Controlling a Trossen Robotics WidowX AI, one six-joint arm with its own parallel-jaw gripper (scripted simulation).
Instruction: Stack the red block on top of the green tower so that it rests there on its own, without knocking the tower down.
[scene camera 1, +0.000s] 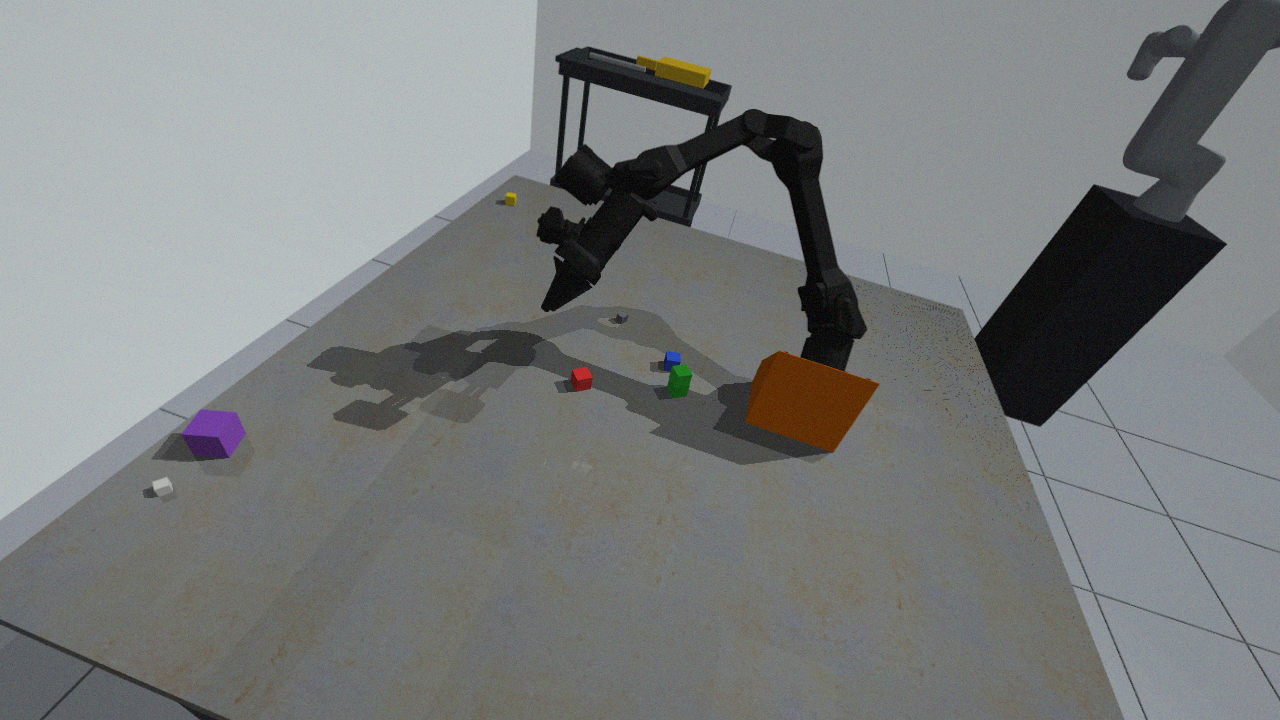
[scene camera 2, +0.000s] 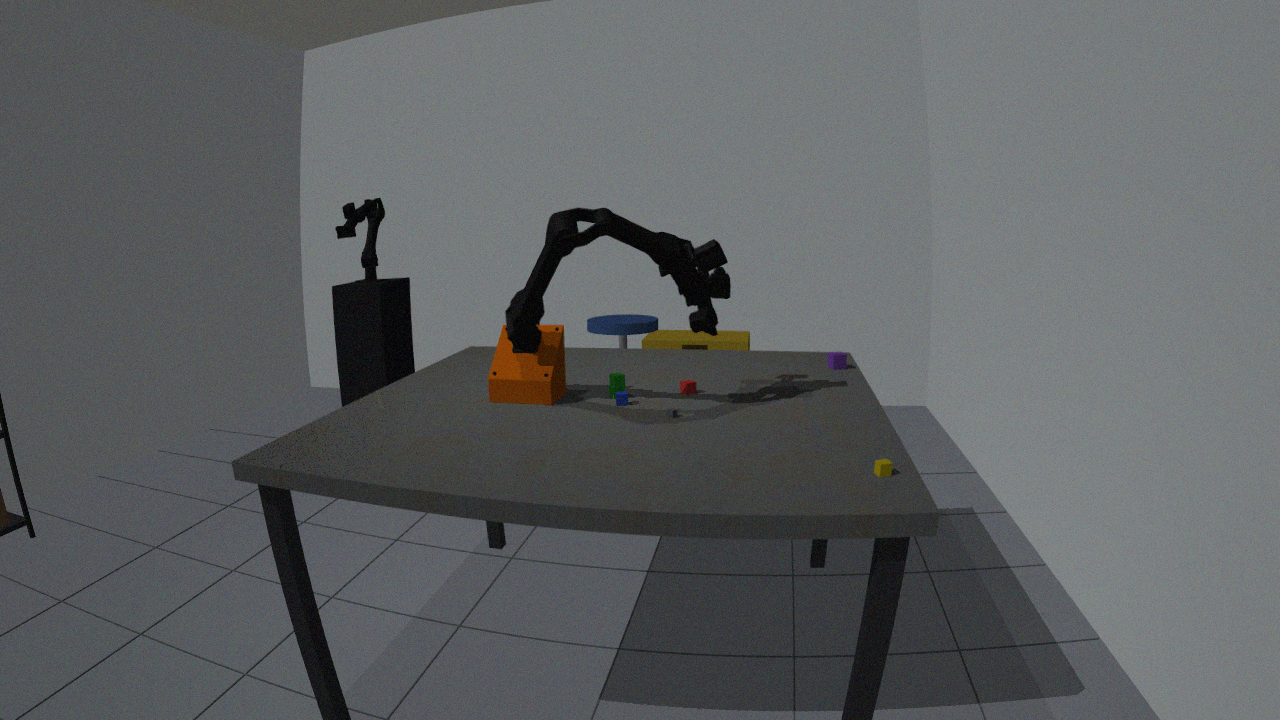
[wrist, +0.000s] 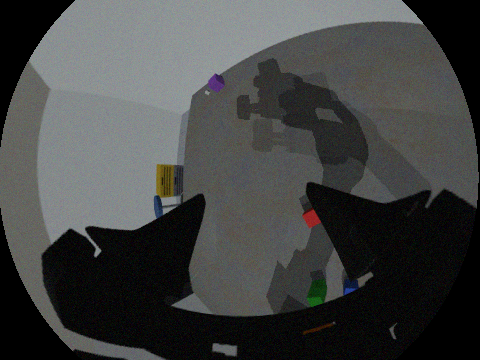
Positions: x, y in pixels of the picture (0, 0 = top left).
Labels:
my gripper: scene camera 1 547, 310; scene camera 2 713, 321; wrist 255, 193

